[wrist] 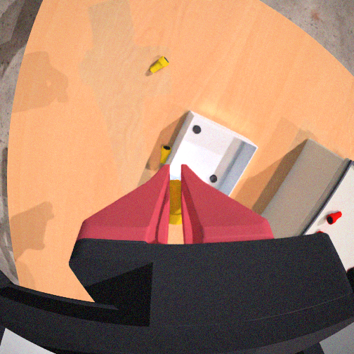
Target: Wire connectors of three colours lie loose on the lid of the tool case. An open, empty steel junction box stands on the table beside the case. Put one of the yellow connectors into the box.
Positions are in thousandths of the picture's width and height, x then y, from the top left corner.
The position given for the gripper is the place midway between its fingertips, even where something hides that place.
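The gripper (496,490) shares the scene with a steel junction box (614,439).
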